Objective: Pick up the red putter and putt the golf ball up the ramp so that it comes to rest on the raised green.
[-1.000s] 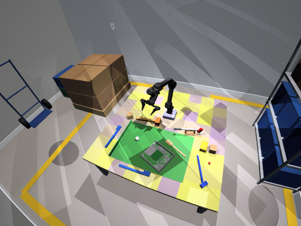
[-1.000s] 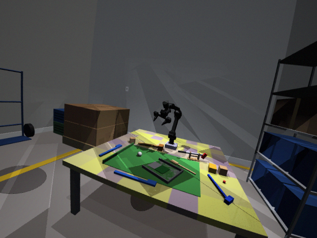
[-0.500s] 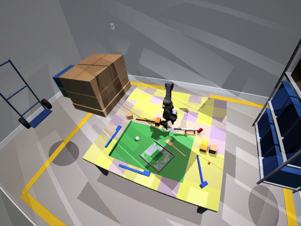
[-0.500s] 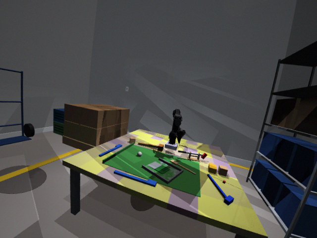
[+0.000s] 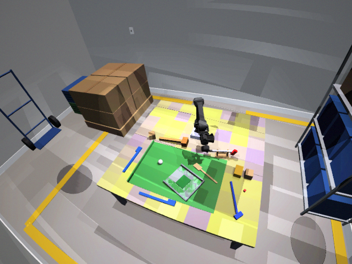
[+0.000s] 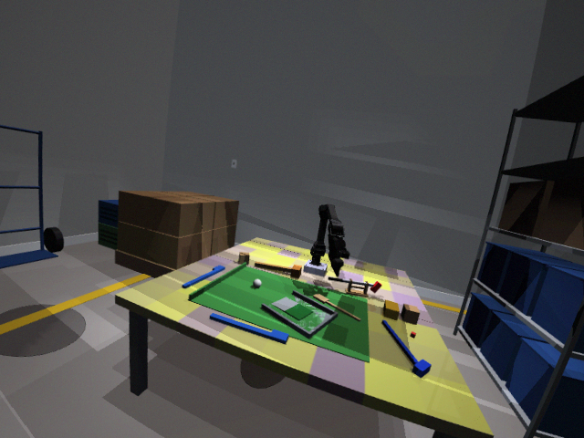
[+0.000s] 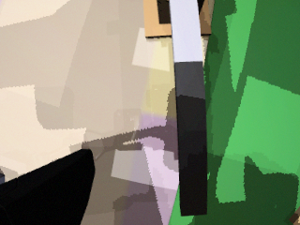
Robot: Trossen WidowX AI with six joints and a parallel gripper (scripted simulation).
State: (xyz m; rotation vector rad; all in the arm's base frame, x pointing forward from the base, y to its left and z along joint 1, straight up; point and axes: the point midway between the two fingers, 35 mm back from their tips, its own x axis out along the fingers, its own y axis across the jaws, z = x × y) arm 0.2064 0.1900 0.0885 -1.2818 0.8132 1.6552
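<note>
My gripper tip is 10 cm to the right of the red putter, 5 cm past it and 4 cm above it. From my gripper tip the other things lie so: white golf ball 32 cm to the right, 28 cm ahead, 7 cm below; then green mat 27 cm ahead, 14 cm to the right, 10 cm below; then wooden stand 12 cm to the left, 6 cm below, 6 cm behind.
</note>
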